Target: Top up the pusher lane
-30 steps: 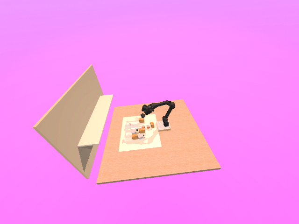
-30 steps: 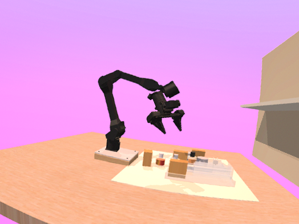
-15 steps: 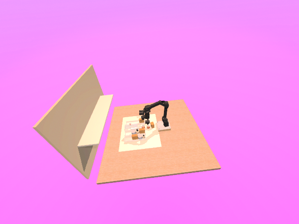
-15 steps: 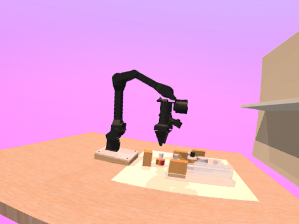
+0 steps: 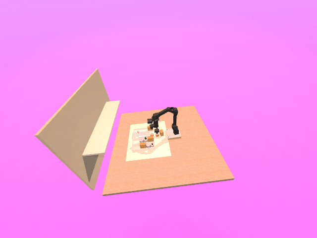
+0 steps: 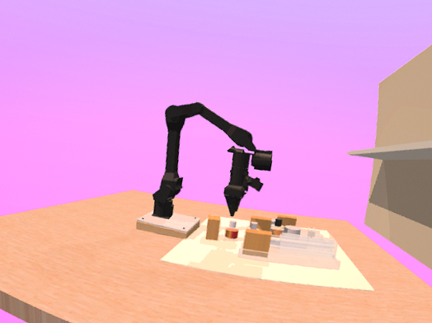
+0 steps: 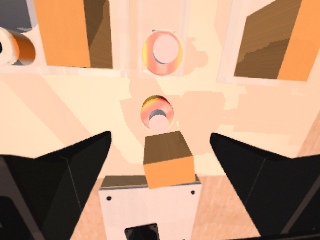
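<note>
The block lies 60 mm behind my gripper tip, 10 mm to the right of it and 50 mm below it. The rest, counted from my gripper tip: shelf 580 mm ahead, 60 mm to the right, 280 mm above; then clear lane rack 220 mm ahead, 60 mm to the right, 70 mm below.
</note>
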